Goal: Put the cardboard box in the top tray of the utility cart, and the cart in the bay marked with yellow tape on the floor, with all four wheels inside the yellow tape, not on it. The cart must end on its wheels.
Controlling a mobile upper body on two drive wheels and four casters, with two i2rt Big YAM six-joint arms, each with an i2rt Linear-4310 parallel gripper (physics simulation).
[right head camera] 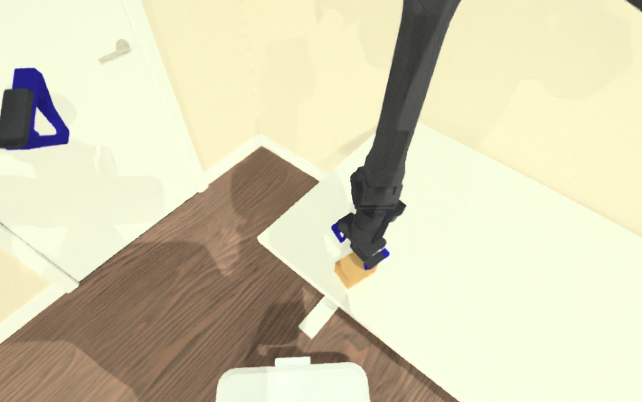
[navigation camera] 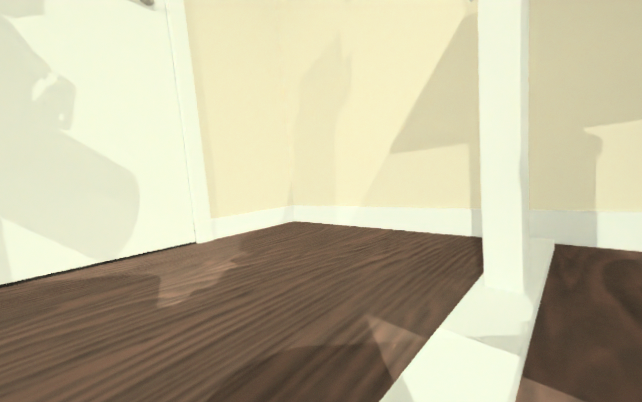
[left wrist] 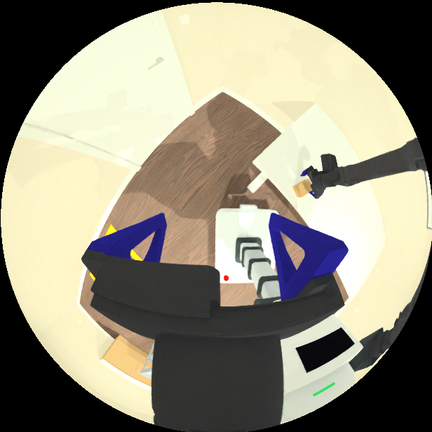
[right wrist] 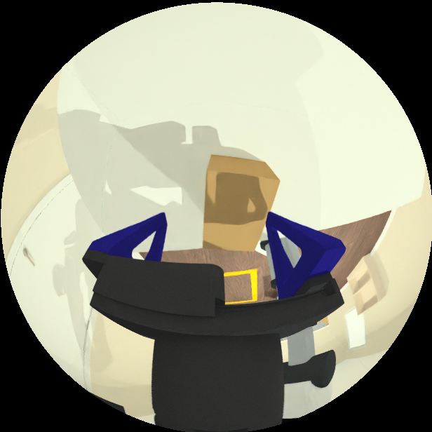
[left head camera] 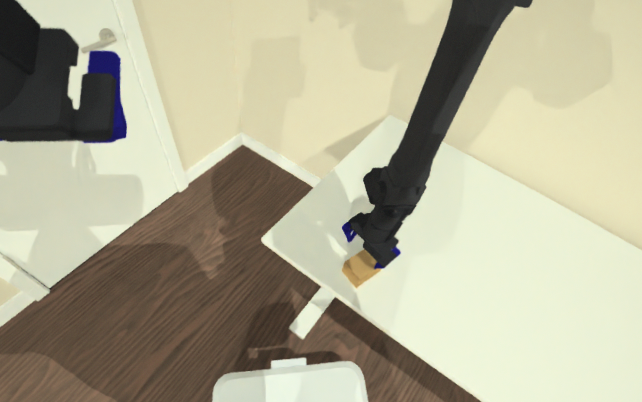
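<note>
The cardboard box [left head camera: 357, 272] [right head camera: 352, 274] [left wrist: 301, 188] [right wrist: 232, 235] sits on the white table [left head camera: 500, 250] [right head camera: 500, 250] [right wrist: 200, 75] near its edge. My right gripper [left head camera: 369, 246] [right head camera: 357, 246] [right wrist: 216, 217] is open and empty, low over the box; one finger overlaps the box's side in the right wrist view, and contact cannot be told. My left gripper [left wrist: 217, 218] is open and empty, high and away from the table. Yellow tape [left wrist: 111, 230] [right wrist: 254, 286] marks a bay on the floor, partly hidden by the grippers. I cannot make out the utility cart in these views.
A white table leg [navigation camera: 502, 150] stands on a white foot [navigation camera: 465, 365]. My white base [left head camera: 295, 387] [right head camera: 295, 387] is close to the table's edge. A white door [left head camera: 90, 200] and cream walls meet the floor. A tan object [left wrist: 125, 355] lies at the lower left of the left wrist view.
</note>
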